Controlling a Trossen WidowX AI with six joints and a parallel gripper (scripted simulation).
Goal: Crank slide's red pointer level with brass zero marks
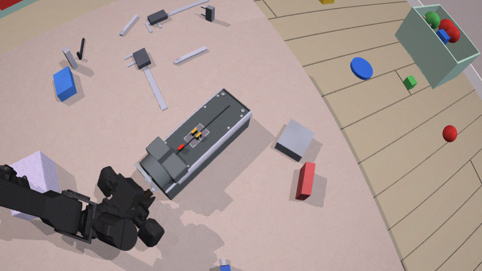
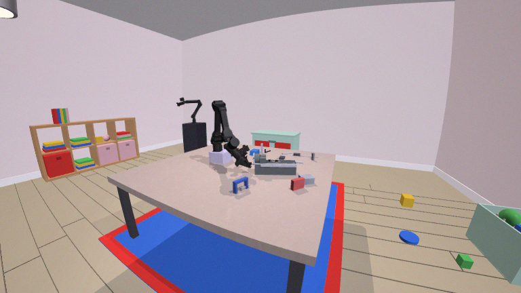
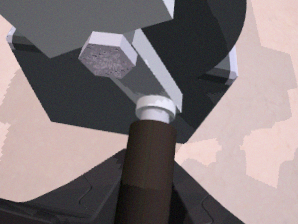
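Right now my gripper tip is 3 cm below the dark brown crank handle and 2 cm past it. Round my gripper tip: red pointer 11 cm ahead, 4 cm to the left, 4 cm above; then red block 31 cm ahead, 15 cm to the right, 1 cm below; then grey block 35 cm ahead, 5 cm to the right, 2 cm below.
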